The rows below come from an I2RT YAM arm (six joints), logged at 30 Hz.
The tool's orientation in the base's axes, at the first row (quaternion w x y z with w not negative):
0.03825 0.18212 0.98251 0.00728
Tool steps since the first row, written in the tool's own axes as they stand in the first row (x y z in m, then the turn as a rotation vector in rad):
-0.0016 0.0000 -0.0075 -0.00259 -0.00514 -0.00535
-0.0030 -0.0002 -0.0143 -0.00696 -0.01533 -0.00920
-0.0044 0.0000 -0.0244 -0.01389 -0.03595 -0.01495
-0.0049 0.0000 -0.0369 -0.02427 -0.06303 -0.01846
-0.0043 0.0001 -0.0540 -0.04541 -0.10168 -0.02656
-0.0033 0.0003 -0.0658 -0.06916 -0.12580 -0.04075
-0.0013 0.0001 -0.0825 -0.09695 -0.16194 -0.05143
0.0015 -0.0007 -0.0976 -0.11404 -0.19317 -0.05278
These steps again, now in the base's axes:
0.0009 -0.0006 0.0076 0.00016 -0.00573 0.00538
0.0016 -0.0013 0.0145 0.00028 -0.01681 0.00924
0.0022 -0.0016 0.0246 -0.00108 -0.03855 0.01490
0.0017 -0.0018 0.0371 -0.00137 -0.06755 0.01838
-0.0002 -0.0015 0.0542 0.00387 -0.11121 0.02690
-0.0019 -0.0009 0.0658 0.01625 -0.14225 0.04209
-0.0052 -0.0004 0.0823 0.02837 -0.18595 0.05373
-0.0092 -0.0002 0.0972 0.03301 -0.22123 0.05543

